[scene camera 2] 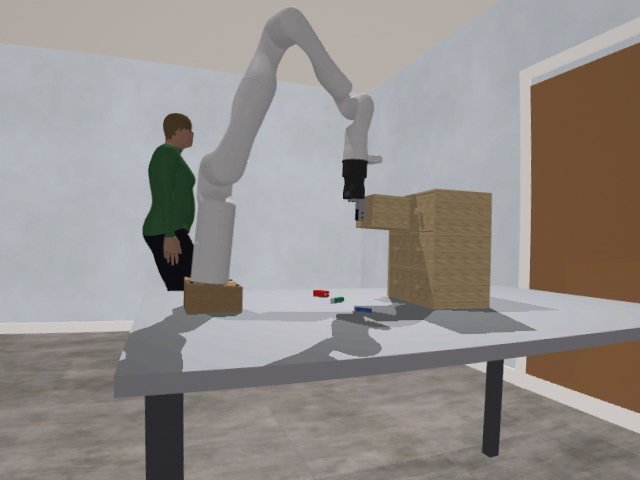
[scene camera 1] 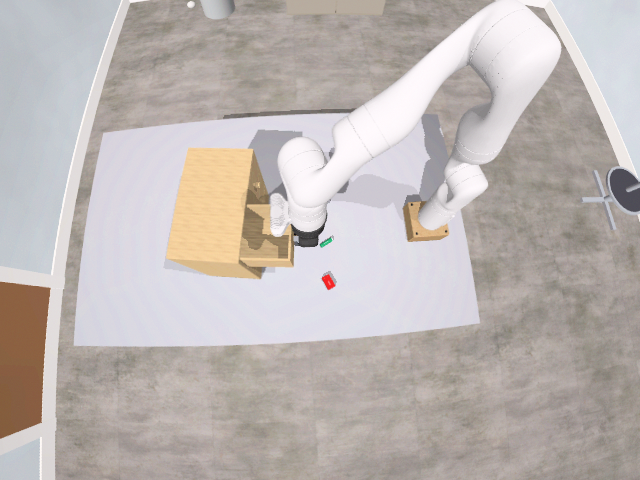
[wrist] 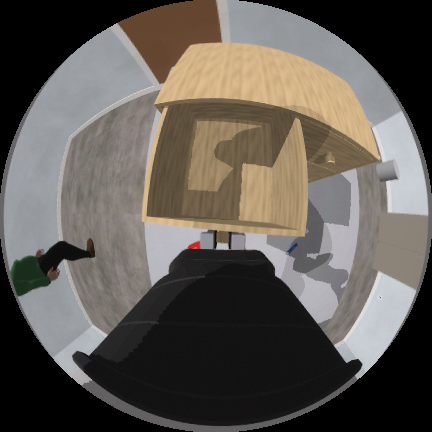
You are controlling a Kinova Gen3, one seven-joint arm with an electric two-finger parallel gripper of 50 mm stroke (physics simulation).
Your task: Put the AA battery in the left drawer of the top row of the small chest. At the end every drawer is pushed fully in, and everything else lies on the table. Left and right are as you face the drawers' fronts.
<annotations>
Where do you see a small wooden chest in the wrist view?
At 245, 73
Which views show the small wooden chest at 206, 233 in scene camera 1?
Scene camera 2, scene camera 1 and the wrist view: all of them.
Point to a small wooden chest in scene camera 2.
At 461, 268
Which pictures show the drawer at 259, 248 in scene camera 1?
Scene camera 2, scene camera 1 and the wrist view: all of them.
</annotations>
